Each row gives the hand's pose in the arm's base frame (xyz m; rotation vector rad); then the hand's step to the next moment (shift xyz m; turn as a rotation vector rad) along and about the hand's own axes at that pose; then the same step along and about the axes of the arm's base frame.
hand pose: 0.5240 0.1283 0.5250 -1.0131 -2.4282 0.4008
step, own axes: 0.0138 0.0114 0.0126 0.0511 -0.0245 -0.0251
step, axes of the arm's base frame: -0.0085 0.0167 -0.0113 -0.0324 0.0224 0.0479
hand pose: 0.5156 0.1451 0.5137 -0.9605 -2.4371 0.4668
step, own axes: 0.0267 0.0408 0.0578 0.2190 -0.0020 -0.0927
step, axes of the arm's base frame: -0.0264 0.0393 -0.0590 -0.0911 0.1656 0.1443
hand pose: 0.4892 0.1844 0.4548 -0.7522 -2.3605 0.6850
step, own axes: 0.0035 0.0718 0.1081 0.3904 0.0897 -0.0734
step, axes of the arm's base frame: -0.0464 0.0217 -0.1193 -0.1884 0.3347 0.1353
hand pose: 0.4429 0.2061 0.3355 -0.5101 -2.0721 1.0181
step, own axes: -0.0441 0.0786 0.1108 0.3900 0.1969 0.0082
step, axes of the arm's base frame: -0.0561 -0.0351 -0.1266 -0.2490 0.3587 0.0173
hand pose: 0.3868 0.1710 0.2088 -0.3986 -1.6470 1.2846
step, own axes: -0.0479 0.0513 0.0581 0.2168 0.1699 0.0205
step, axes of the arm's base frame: -0.0405 -0.0475 -0.0663 -0.1693 0.2140 -0.0427
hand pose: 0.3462 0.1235 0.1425 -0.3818 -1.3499 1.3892
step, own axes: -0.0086 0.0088 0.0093 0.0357 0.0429 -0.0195
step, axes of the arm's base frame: -0.0088 -0.0095 -0.0085 -0.0161 0.0504 -0.0265
